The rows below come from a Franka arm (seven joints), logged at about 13 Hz.
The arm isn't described. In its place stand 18 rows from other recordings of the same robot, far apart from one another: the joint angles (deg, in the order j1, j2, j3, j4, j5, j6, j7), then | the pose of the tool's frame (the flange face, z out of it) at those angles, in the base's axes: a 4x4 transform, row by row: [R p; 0 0 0 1], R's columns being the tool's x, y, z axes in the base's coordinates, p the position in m.
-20.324 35.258 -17.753 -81.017 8.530 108.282 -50.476 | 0.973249 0.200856 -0.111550 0.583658; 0.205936 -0.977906 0.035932 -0.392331; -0.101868 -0.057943 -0.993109 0.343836; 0 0 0 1
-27.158 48.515 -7.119 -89.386 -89.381 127.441 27.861 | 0.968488 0.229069 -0.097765 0.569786; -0.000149 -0.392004 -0.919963 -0.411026; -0.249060 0.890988 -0.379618 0.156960; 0 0 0 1
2.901 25.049 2.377 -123.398 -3.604 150.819 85.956 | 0.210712 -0.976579 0.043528 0.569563; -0.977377 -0.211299 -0.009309 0.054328; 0.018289 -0.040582 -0.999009 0.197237; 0 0 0 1
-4.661 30.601 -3.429 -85.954 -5.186 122.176 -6.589 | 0.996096 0.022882 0.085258 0.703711; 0.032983 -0.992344 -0.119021 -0.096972; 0.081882 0.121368 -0.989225 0.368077; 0 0 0 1
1.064 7.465 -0.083 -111.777 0.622 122.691 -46.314 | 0.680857 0.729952 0.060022 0.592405; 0.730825 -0.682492 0.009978 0.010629; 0.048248 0.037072 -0.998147 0.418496; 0 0 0 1
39.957 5.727 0.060 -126.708 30.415 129.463 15.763 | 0.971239 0.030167 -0.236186 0.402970; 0.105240 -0.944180 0.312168 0.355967; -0.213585 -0.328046 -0.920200 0.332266; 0 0 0 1
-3.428 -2.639 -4.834 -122.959 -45.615 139.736 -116.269 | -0.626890 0.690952 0.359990 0.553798; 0.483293 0.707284 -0.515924 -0.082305; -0.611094 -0.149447 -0.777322 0.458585; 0 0 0 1
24.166 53.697 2.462 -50.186 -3.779 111.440 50.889 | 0.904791 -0.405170 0.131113 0.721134; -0.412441 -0.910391 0.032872 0.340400; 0.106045 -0.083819 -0.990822 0.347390; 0 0 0 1
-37.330 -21.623 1.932 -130.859 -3.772 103.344 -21.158 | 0.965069 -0.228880 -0.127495 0.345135; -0.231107 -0.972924 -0.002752 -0.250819; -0.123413 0.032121 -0.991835 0.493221; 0 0 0 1
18.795 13.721 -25.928 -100.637 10.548 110.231 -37.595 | 0.890391 0.453891 -0.034448 0.615921; 0.455189 -0.887387 0.073124 -0.046077; 0.002622 -0.080789 -0.996728 0.437734; 0 0 0 1
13.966 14.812 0.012 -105.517 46.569 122.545 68.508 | 0.183042 -0.982926 0.018739 0.606239; -0.761099 -0.129617 0.635553 0.182969; -0.622273 -0.130595 -0.771830 0.402756; 0 0 0 1
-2.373 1.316 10.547 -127.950 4.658 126.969 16.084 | 0.980951 -0.188370 -0.047454 0.517280; -0.185270 -0.980668 0.062968 0.076843; -0.058398 -0.052977 -0.996887 0.357709; 0 0 0 1
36.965 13.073 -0.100 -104.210 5.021 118.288 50.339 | 0.961396 -0.273449 -0.030731 0.493952; -0.270699 -0.959908 0.072795 0.376218; -0.049405 -0.061666 -0.996873 0.414189; 0 0 0 1
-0.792 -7.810 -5.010 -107.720 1.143 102.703 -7.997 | 0.998059 0.035533 0.051144 0.521741; 0.034221 -0.999068 0.026313 -0.053707; 0.052031 -0.024511 -0.998345 0.569627; 0 0 0 1
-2.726 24.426 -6.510 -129.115 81.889 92.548 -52.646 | 0.978829 -0.200097 0.043067 0.488235; -0.071615 -0.137701 0.987881 0.021953; -0.191742 -0.970051 -0.149115 0.186686; 0 0 0 1
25.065 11.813 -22.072 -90.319 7.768 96.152 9.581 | 0.986920 -0.133045 -0.091039 0.609361; -0.128636 -0.990289 0.052723 0.063858; -0.097170 -0.040323 -0.994451 0.518131; 0 0 0 1
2.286 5.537 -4.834 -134.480 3.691 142.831 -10.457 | 0.994710 0.088760 0.051702 0.515184; 0.087372 -0.995767 0.028527 -0.023378; 0.054016 -0.023859 -0.998255 0.295964; 0 0 0 1
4.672 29.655 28.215 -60.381 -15.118 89.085 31.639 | 0.997923 -0.047540 0.043477 0.638562; -0.047267 -0.998856 -0.007288 0.265448; 0.043773 0.005218 -0.999028 0.567271; 0 0 0 1
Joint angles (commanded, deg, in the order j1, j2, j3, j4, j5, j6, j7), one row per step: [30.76, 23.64, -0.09, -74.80, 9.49, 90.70, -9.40]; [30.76, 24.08, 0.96, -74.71, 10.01, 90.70, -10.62]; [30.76, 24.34, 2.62, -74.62, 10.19, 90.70, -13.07]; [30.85, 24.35, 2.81, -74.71, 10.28, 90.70, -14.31]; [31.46, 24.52, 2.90, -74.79, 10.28, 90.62, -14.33]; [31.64, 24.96, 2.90, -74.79, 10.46, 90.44, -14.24]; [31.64, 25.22, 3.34, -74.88, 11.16, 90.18, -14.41]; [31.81, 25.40, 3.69, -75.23, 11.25, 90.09, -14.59]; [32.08, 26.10, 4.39, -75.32, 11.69, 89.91, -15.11]
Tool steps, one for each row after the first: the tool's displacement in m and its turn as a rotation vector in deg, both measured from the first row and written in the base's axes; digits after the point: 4 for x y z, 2 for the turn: [-0.0047, 0.0099, -0.0041, 0.88, 0.69, 2.07]; [-0.0130, 0.0237, -0.0059, 2.05, 1.08, 5.94]; [-0.0148, 0.0261, -0.0066, 2.40, 1.16, 7.40]; [-0.0193, 0.0328, -0.0093, 2.28, 1.48, 8.12]; [-0.0200, 0.0352, -0.0146, 2.12, 2.12, 8.20]; [-0.0232, 0.0397, -0.0183, 2.63, 3.09, 8.69]; [-0.0269, 0.0439, -0.0231, 2.56, 3.74, 9.35]; [-0.0323, 0.0530, -0.0317, 2.85, 4.93, 10.69]
